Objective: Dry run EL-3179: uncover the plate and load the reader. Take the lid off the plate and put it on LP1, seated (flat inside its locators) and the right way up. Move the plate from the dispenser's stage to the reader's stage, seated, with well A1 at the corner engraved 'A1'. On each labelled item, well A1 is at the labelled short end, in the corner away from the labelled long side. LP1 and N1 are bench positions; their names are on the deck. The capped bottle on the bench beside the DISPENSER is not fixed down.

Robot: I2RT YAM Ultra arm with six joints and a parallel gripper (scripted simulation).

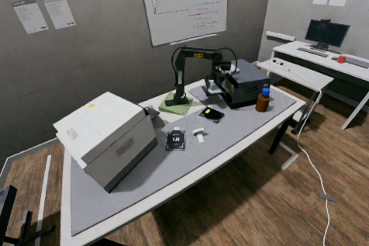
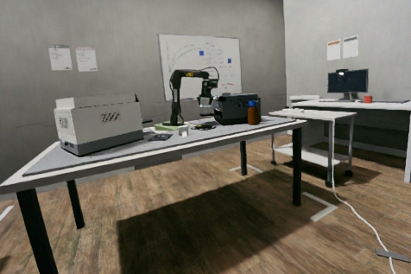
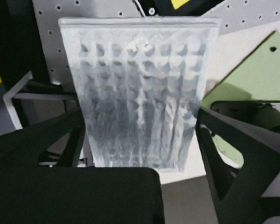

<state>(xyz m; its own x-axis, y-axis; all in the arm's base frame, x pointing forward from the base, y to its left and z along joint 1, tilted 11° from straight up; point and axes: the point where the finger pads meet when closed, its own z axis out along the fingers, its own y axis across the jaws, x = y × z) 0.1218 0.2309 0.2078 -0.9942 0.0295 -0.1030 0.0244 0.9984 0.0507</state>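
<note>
My hand is 11 cm short of the black lid, 6 cm to the left of it and 15 cm above it. From my hand the other things lie so: plate right at my hand; brown capped bottle 21 cm ahead, 33 cm to the left, 6 cm below.
</note>
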